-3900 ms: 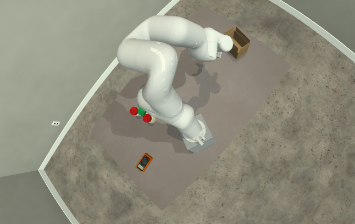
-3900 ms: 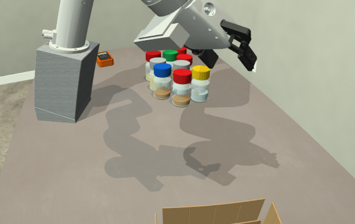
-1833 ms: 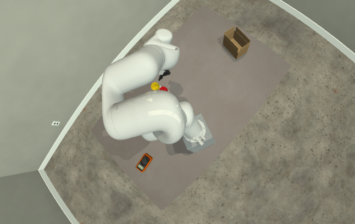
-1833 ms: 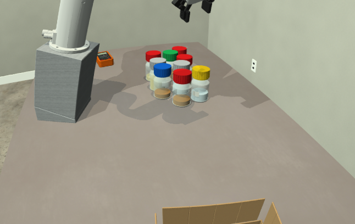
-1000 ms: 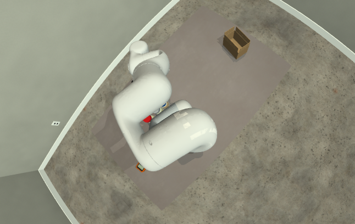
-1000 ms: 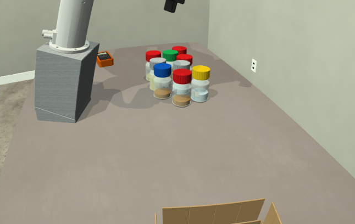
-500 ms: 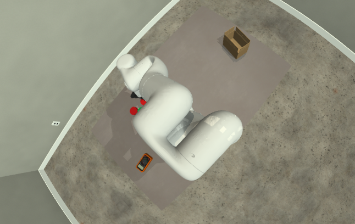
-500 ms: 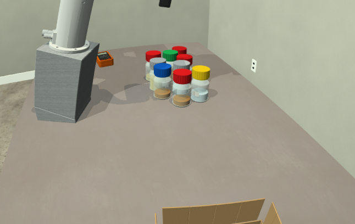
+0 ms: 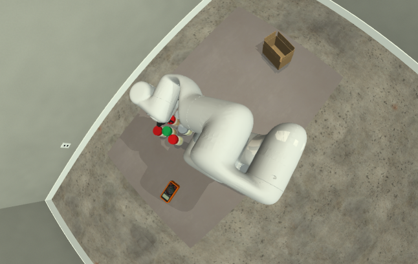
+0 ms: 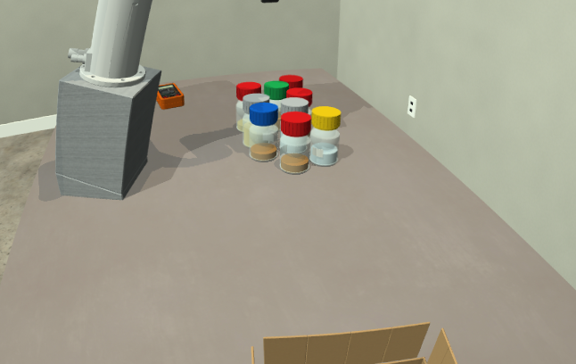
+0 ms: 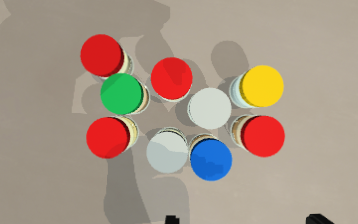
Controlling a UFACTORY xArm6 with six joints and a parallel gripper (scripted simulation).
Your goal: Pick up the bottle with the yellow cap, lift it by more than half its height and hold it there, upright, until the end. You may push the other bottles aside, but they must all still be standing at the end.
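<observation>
My gripper is now 12 cm short of the yellow-capped bottle, 4 cm to the left of it and 29 cm above it. From my hand the other things lie so: red-capped bottle: 6 cm ahead, 6 cm to the right, 29 cm below; blue-capped bottle: 1 cm ahead, 29 cm below; grey-capped bottle: 7 cm ahead, 2 cm to the left, 29 cm below.
</observation>
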